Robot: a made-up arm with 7 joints.
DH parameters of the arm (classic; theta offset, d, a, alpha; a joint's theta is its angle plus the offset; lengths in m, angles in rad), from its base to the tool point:
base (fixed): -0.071 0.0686 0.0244 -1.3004
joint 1: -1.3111 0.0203 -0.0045 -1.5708
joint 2: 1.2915 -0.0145 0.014 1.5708
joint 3: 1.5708 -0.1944 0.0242 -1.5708
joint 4: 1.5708 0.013 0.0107 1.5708
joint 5: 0 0.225 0.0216 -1.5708
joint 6: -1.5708 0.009 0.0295 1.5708
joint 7: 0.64 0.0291 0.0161 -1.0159
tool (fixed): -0.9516 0.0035 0 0
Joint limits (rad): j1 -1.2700..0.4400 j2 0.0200..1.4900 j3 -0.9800..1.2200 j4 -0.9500..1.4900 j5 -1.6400..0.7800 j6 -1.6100..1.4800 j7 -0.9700..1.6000
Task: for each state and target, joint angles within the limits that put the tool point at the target. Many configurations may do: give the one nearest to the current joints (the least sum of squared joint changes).
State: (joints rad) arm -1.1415 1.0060 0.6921 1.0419 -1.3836 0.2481 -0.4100
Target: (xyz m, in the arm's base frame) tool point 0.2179 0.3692 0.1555
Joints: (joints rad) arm -0.9649 0.9711 0.9510 0.4313 -1.3401 -0.0053 -0.4068
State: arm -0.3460 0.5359 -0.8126 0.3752 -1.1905 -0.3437 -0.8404
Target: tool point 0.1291 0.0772 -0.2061
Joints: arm 0.2011 0.9734 -0.6772 -0.1845 -1.1074 -0.7123 -0.8863
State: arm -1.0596 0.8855 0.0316 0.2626 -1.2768 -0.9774 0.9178
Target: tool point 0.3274 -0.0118 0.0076
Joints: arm -0.8474 0.5037 -0.3983 -0.0958 -1.2724 -1.0562 0.9582
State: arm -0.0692 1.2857 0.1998 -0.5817 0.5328 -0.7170 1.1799
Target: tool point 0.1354 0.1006 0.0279
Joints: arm 0.4325 0.9181 0.3886 -0.8169 0.5334 -0.9555 1.2273
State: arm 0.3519 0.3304 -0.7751 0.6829 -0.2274 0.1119 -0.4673
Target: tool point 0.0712 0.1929 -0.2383
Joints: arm 0.4400 0.9846 -0.3989 0.2262 -0.2027 -0.4333 -0.4082
